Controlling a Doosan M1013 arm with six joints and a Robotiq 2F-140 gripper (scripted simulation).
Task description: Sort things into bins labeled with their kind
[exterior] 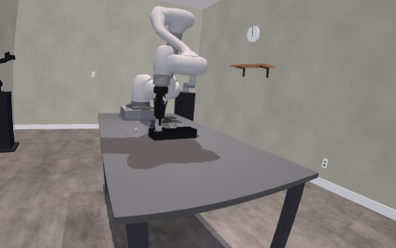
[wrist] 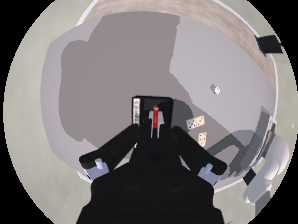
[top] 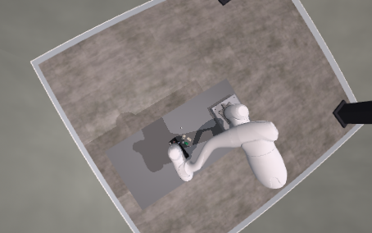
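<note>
Now: hand 8 cm to the right of the green piece, 8 cm past it and 6 cm above it. The rest, counted from my hand: black bin block: 8 cm to the left, 4 cm below, 1 cm ahead.
</note>
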